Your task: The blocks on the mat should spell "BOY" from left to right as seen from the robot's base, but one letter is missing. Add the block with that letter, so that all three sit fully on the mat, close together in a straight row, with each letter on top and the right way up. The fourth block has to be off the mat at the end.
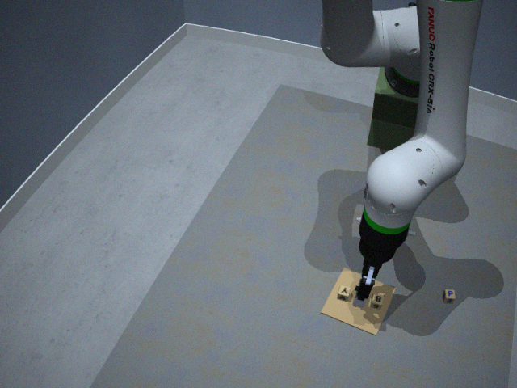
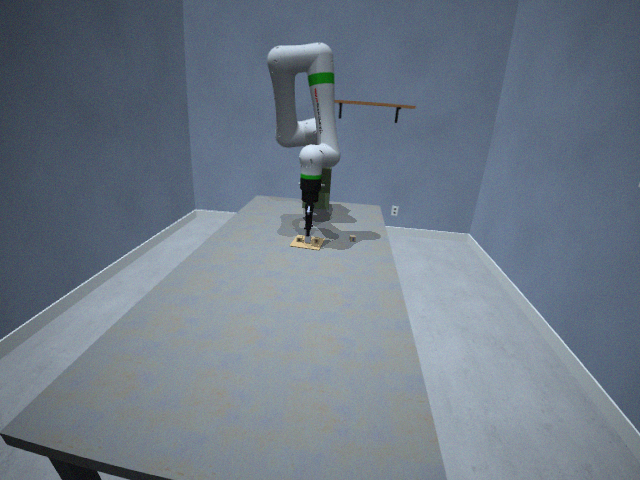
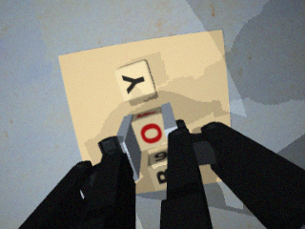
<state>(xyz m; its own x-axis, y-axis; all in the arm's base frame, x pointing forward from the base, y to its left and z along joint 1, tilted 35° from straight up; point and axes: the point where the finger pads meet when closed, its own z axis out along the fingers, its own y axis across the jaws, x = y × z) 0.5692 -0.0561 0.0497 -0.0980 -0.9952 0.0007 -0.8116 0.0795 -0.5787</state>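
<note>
The tan mat lies 4 cm below my hand.
</note>
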